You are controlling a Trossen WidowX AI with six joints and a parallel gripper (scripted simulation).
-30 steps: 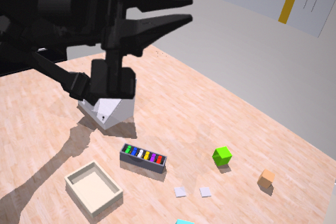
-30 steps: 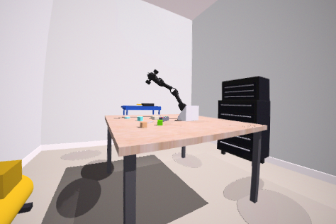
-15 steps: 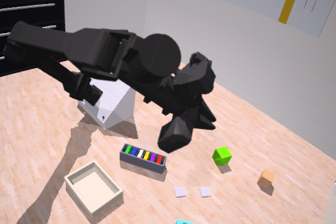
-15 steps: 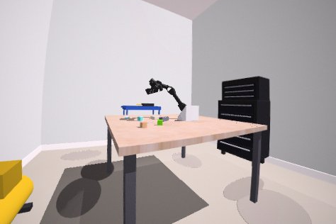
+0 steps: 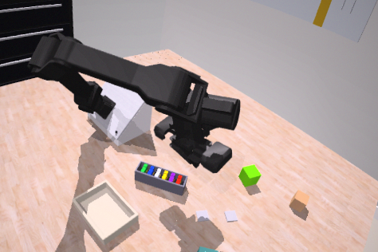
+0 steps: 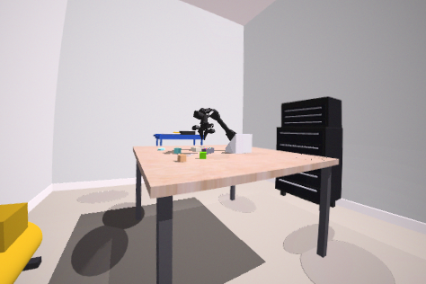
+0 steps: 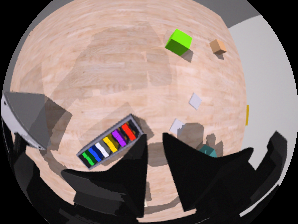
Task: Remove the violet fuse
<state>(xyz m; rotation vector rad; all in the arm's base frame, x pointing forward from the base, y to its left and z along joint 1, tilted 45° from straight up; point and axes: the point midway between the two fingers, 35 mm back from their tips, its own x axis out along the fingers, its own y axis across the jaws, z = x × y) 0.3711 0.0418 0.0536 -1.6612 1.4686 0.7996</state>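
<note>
Right now my gripper tip is 90 mm above the violet fuse, 40 mm past it and 20 mm to the left of it. Also, from my gripper tip: beige tray 200 mm to the right, 110 mm below, 90 mm behind.
</note>
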